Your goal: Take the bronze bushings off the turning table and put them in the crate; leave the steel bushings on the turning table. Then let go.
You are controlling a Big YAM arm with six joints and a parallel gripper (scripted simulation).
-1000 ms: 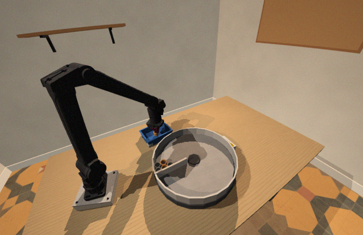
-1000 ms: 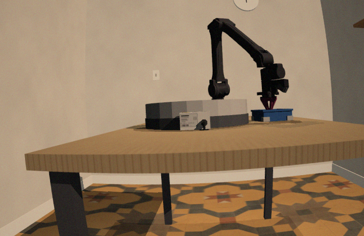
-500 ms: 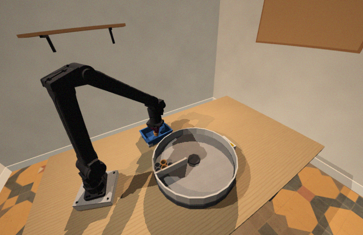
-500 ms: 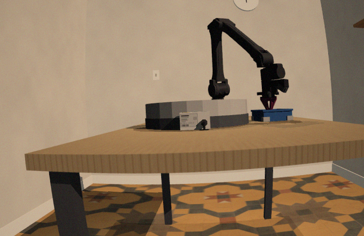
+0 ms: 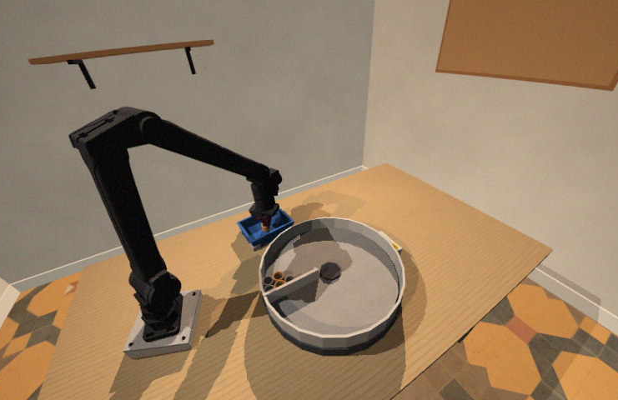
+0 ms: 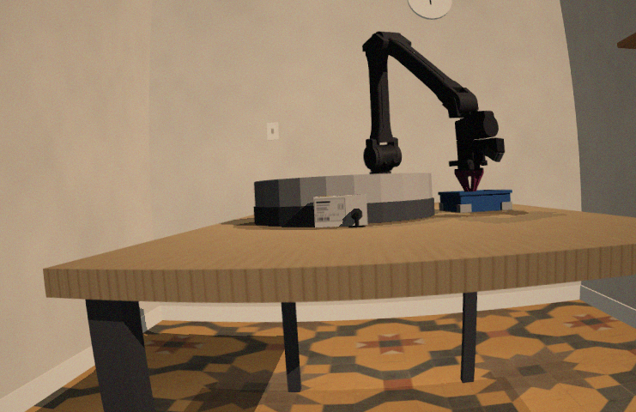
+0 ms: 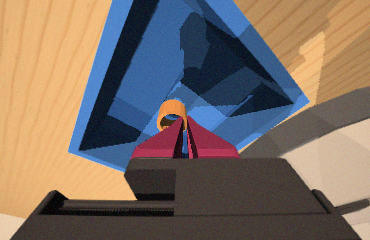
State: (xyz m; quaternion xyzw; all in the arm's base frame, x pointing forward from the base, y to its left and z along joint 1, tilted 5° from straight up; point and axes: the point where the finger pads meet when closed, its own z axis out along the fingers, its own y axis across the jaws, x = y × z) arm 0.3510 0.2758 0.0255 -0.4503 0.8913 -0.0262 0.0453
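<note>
Right now the blue crate is 1 cm to the left of my hand, 1 cm below it and 1 cm behind it. From my hand the other things lie so: grey turning table: 31 cm to the right, 13 cm ahead, 1 cm above.
</note>
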